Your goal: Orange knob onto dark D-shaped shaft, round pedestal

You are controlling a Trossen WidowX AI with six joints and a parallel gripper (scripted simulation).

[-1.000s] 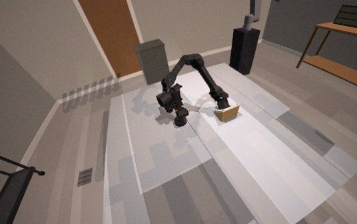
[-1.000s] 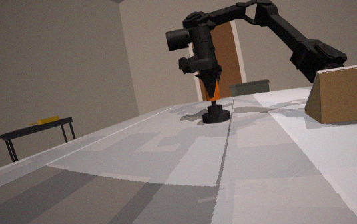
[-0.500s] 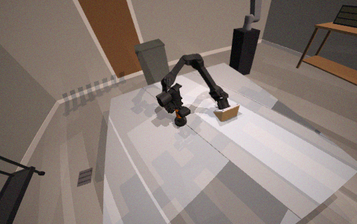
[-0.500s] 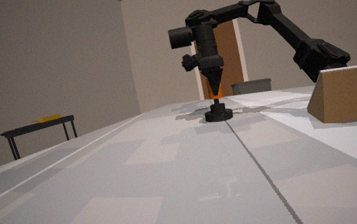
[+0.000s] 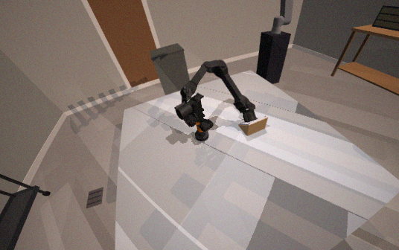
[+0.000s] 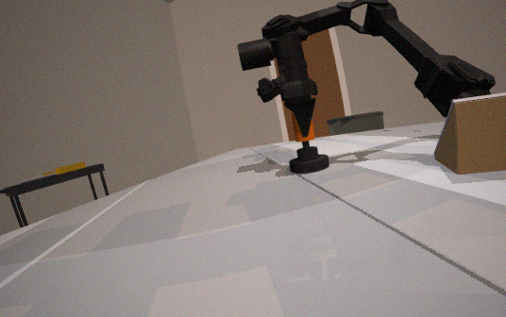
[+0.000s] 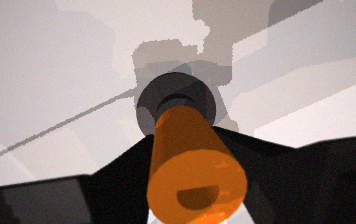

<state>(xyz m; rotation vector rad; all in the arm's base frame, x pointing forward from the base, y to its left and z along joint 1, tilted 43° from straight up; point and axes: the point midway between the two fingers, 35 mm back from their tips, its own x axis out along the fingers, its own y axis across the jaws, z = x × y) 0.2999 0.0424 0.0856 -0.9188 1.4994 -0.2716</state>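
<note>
Right now my gripper tip is 2 cm below the orange knob. Also, from my gripper tip: round pedestal: 4 cm below.
</note>
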